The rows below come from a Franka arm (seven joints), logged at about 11 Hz.
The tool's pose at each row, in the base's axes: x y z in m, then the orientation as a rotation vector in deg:
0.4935 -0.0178 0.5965 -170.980 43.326 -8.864
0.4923 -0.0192 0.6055 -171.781 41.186 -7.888
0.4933 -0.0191 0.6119 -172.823 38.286 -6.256
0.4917 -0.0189 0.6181 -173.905 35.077 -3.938
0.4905 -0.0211 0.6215 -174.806 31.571 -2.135
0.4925 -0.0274 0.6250 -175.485 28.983 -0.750
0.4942 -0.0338 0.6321 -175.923 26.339 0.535
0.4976 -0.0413 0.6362 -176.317 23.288 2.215
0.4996 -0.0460 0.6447 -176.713 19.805 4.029
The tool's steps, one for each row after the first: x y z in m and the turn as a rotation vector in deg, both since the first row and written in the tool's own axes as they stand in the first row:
0.0004 0.0011 -0.0091 -0.309 -0.626 -1.461
0.0017 0.0000 -0.0154 -0.776 -1.665 -3.423
0.0007 0.0000 -0.0217 -1.371 -3.128 -5.567
0.0010 0.0023 -0.0253 -1.747 -4.302 -7.872
0.0061 0.0066 -0.0287 -2.101 -5.183 -9.574
0.0112 0.0108 -0.0358 -2.248 -6.047 -11.276
0.0181 0.0154 -0.0397 -2.404 -7.180 -13.223
0.0228 0.0179 -0.0481 -2.591 -8.402 -15.445

